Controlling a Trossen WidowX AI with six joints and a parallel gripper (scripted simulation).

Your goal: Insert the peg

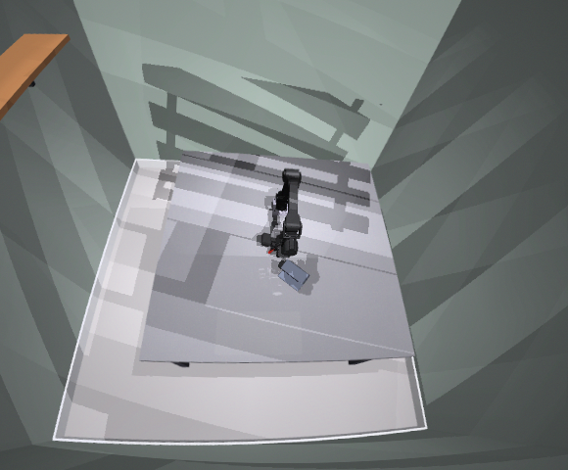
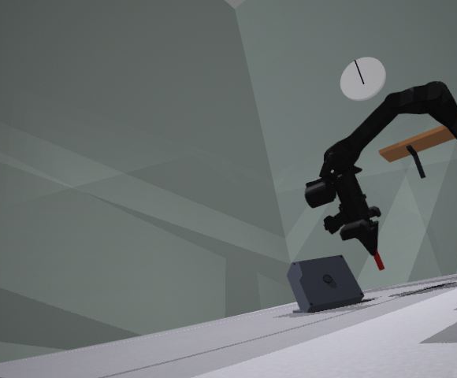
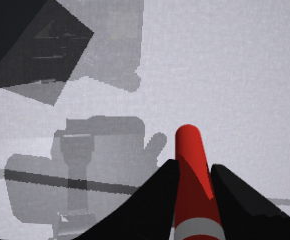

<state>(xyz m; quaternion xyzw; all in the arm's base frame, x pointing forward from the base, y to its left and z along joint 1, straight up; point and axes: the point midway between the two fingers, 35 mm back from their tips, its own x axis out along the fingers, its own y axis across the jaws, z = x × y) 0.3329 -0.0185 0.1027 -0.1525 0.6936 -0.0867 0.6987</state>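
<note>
The dark sloped panel lies 130 mm to the left of my gripper tip, 80 mm ahead of it and 50 mm below it. The rest, counted from my gripper tip: round red peg: 20 mm above, 10 mm to the left.
</note>
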